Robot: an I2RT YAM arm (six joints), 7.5 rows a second.
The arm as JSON. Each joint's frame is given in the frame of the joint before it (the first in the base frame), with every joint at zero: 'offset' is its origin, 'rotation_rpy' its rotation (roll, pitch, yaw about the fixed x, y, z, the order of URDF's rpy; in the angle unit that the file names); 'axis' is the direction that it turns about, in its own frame. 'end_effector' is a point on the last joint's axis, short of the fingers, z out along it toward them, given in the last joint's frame.
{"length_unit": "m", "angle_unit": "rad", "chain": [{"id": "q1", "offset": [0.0, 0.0, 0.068], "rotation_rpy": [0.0, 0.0, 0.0], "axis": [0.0, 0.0, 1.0]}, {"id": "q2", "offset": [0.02, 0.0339, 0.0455], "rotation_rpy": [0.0, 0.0, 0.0], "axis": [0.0, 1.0, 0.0]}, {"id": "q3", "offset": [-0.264, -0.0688, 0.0], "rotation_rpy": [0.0, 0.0, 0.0], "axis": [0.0, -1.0, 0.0]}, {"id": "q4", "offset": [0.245, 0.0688, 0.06], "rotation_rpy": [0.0, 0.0, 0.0], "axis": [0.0, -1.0, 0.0]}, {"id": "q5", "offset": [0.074, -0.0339, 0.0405], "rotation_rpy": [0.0, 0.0, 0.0], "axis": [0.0, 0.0, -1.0]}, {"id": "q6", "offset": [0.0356, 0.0, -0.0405], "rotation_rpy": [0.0, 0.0, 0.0], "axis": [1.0, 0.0, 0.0]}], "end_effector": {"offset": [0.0, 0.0, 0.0], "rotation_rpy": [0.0, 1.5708, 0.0]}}
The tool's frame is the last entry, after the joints.
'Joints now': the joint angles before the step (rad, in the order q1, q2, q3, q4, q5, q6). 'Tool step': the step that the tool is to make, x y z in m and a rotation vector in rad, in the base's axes. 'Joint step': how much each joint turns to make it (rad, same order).
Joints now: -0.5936, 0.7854, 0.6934, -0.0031, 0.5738, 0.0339
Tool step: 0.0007, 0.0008, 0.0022, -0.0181, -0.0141, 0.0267
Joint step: 0.0017, -0.0032, -0.0033, 0.0277, -0.0243, -0.0108
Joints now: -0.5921, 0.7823, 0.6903, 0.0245, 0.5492, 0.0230
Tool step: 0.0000, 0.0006, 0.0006, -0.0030, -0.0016, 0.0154
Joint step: 0.0002, -0.0029, -0.0002, 0.0018, -0.0151, -0.0030
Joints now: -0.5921, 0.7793, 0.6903, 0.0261, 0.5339, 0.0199
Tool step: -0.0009, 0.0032, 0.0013, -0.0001, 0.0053, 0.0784
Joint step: -0.0019, -0.0169, 0.0015, -0.0184, -0.0800, -0.0092
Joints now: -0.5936, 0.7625, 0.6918, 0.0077, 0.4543, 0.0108
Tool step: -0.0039, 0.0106, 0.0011, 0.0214, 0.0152, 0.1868
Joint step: 0.0028, -0.0489, 0.0048, -0.0766, -0.1842, -0.0047
